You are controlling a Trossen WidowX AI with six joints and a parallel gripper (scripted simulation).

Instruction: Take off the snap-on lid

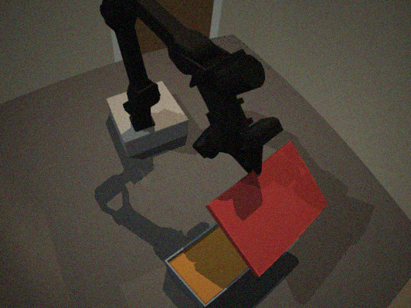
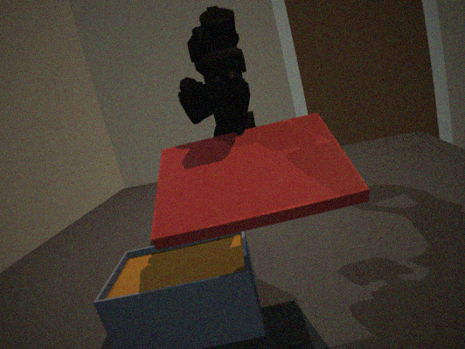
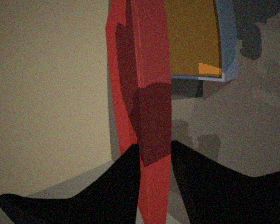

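Now: gripper tip 70 mm short of the red lid, 20 mm to the right of it and 30 mm above it. Round my gripper tip: grey storage box 90 mm ahead, 110 mm to the right, 190 mm below.
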